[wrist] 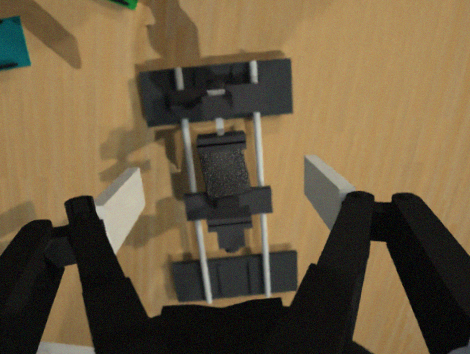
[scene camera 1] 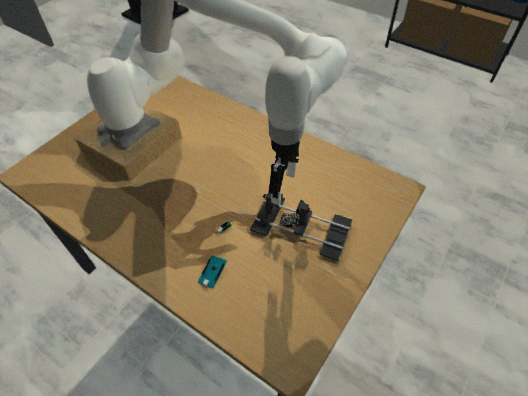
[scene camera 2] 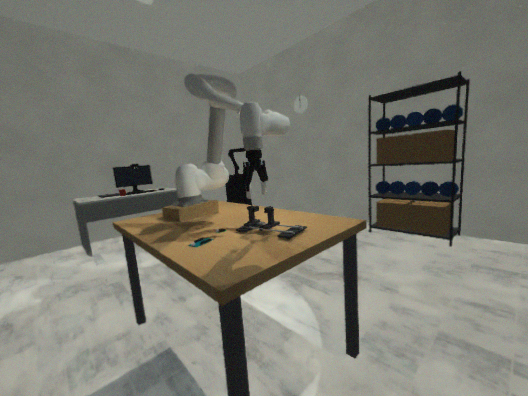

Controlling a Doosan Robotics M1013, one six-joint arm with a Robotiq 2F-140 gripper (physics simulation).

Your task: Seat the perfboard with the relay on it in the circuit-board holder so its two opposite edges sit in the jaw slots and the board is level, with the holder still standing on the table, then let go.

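Where they show: gripper, between the fingertips: (wrist: 223, 180) (scene camera 1: 283, 189) (scene camera 2: 257, 196); arm's base, origin of its link: (scene camera 1: 128, 127) (scene camera 2: 191, 203).
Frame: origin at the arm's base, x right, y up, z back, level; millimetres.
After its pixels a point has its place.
The circuit-board holder (scene camera 1: 336, 237) {x -112, y -62, z -882 mm} (scene camera 2: 292, 232) {x -82, y -56, z -911 mm} (wrist: 276, 90) {x -113, y -62, z -633 mm} stands on the table, with two upright jaws on its rails. The perfboard (scene camera 1: 289, 219) {x -69, y -53, z -724 mm} (wrist: 225, 171) {x -74, y -49, z -731 mm} shows as a dark speckled face between the jaws, slightly turned. In the wrist view its upper edge is by the far jaw and its lower edge meets the sliding jaw's crossbar, short of that jaw's slot. It looks low and not level. The relay does not show. My gripper (scene camera 1: 283, 185) {x -65, y 90, z -699 mm} (scene camera 2: 256, 192) {x -65, y 90, z -699 mm} (wrist: 223, 180) {x -65, y 90, z -699 mm} is open and empty above the holder, its fingers on either side of the rails.
A teal board (scene camera 1: 212, 271) {x 222, y -76, z -646 mm} (scene camera 2: 201, 242) {x 232, y -68, z -674 mm} (wrist: 12, 42) {x 186, y -76, z -634 mm} and a small green board (scene camera 1: 224, 227) {x 78, y -76, z -564 mm} (scene camera 2: 221, 230) {x 80, y -71, z -572 mm} (wrist: 125, 2) {x 62, y -68, z -574 mm} lie on the table (scene camera 1: 350, 170) {x -404, y -78, z -759 mm} beside the holder. The arm's wooden base block (scene camera 1: 117, 160) {x 138, y 2, z -108 mm} (scene camera 2: 192, 211) {x 53, y -30, z -144 mm} stands at the far side.
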